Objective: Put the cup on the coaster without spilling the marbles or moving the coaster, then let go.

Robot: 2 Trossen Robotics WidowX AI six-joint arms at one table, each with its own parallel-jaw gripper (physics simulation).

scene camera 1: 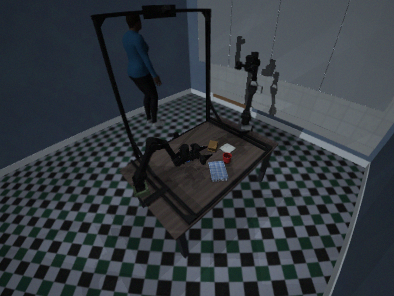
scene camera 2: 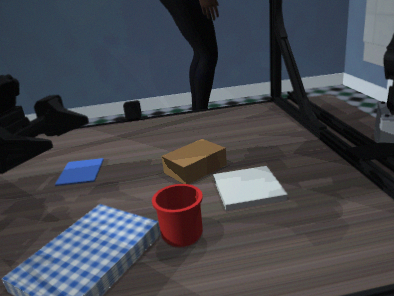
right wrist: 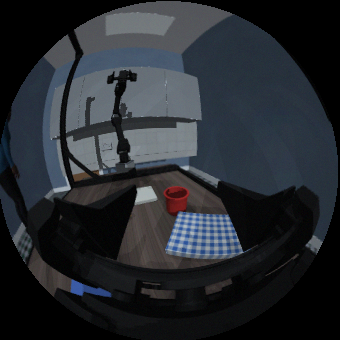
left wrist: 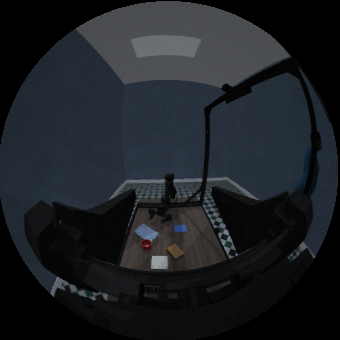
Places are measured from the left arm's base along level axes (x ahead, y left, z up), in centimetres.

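Where they show: left gripper, fingertip midpoint: (scene camera 1: 240,68) (right wrist: 121,69) (left wrist: 174,192); right gripper, fingertip midpoint: (scene camera 1: 209,150) (scene camera 2: 71,131) (right wrist: 177,186) (left wrist: 154,220); left arm's base, origin of the base link: (scene camera 1: 245,123) (right wrist: 124,161); right arm's base, origin of the base link: (scene camera 1: 140,187) (left wrist: 172,196).
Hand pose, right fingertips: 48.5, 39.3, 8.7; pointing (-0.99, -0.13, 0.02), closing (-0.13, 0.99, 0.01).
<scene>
Each offset is from my right fingertips to the top centre of the thing, as dx, dy, dz. "spot": to the spot under its first point.
A red cup @[-14.8, -1.3, -9.7] (scene camera 1: 227,158) (scene camera 2: 181,220) (left wrist: 146,244) (right wrist: 176,202) stands upright on the table; marbles inside cannot be made out. A white square slab @[-21.3, -15.7, -15.2] (scene camera 1: 227,148) (scene camera 2: 250,187) (left wrist: 159,262) (right wrist: 146,195) and a thin blue square @[spot: +14.5, -14.1, -16.0] (scene camera 2: 80,171) (left wrist: 180,228) lie flat, apart from the cup; I cannot tell which is the coaster. My left gripper (right wrist: 121,69) is open and empty, raised high above its base, far from the cup. My right gripper (scene camera 1: 209,152) (scene camera 2: 69,132) (right wrist: 177,186) is open and empty above the table, back from the cup.
A blue-and-white checkered block @[-4.4, +7.6, -13.9] (scene camera 1: 218,171) (scene camera 2: 82,250) (left wrist: 146,232) (right wrist: 202,235) lies close beside the cup. A brown block @[-9.2, -20.9, -12.5] (scene camera 1: 213,145) (scene camera 2: 197,157) (left wrist: 175,250) lies behind the cup in scene camera 2, near the white slab. A black frame (scene camera 1: 208,75) rises over the table.
</scene>
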